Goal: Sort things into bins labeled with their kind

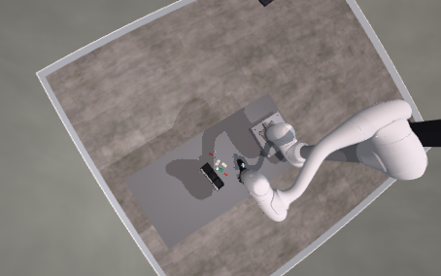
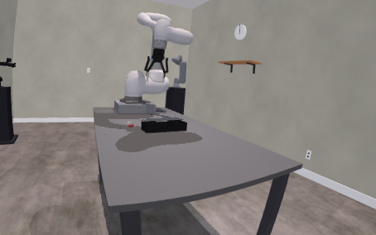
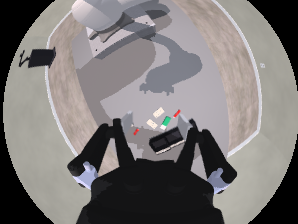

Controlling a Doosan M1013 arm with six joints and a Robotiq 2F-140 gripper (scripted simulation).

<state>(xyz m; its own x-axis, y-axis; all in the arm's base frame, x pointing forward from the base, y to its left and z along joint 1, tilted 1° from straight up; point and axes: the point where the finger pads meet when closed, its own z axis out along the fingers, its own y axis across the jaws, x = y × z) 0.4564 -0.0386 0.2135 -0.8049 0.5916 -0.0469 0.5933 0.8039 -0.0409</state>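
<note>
My hand is 26 cm above the black bin block, 21 cm short of it and 3 cm to the left of it. From my hand the other things lie so: green piece 28 cm below, 12 cm ahead, 4 cm to the right.
</note>
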